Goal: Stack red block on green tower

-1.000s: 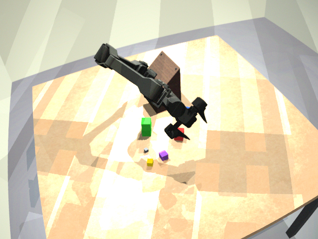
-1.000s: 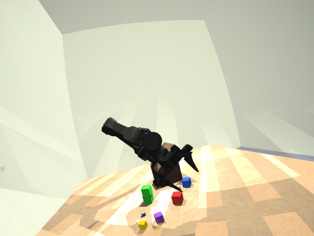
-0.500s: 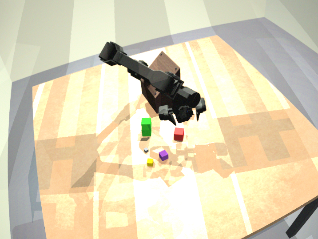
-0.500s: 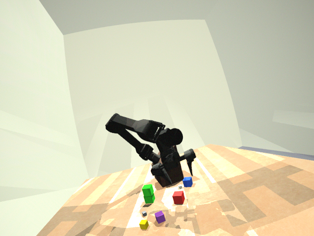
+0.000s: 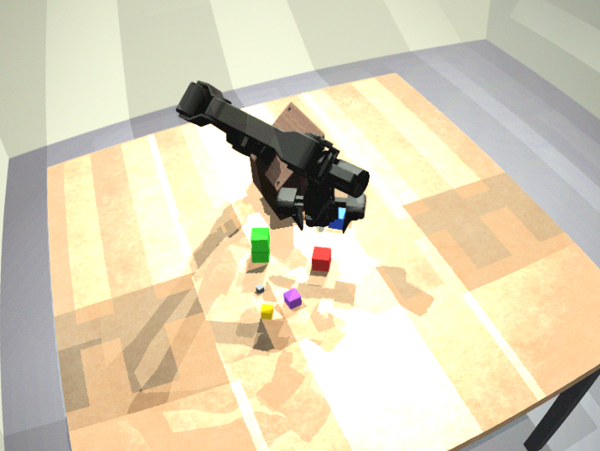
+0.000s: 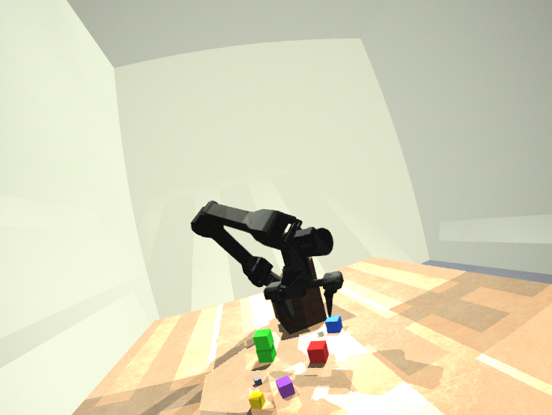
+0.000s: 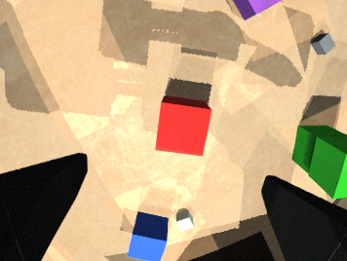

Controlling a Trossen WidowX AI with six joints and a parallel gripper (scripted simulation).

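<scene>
My gripper tip is 90 mm above the red block. Round my gripper tip: blue cube: 100 mm to the left, 100 mm behind, 90 mm below; then purple cube: 120 mm to the right, 100 mm below, 60 mm ahead; then tiny grey cube: 160 mm to the right, 100 mm below, 10 mm behind.
</scene>
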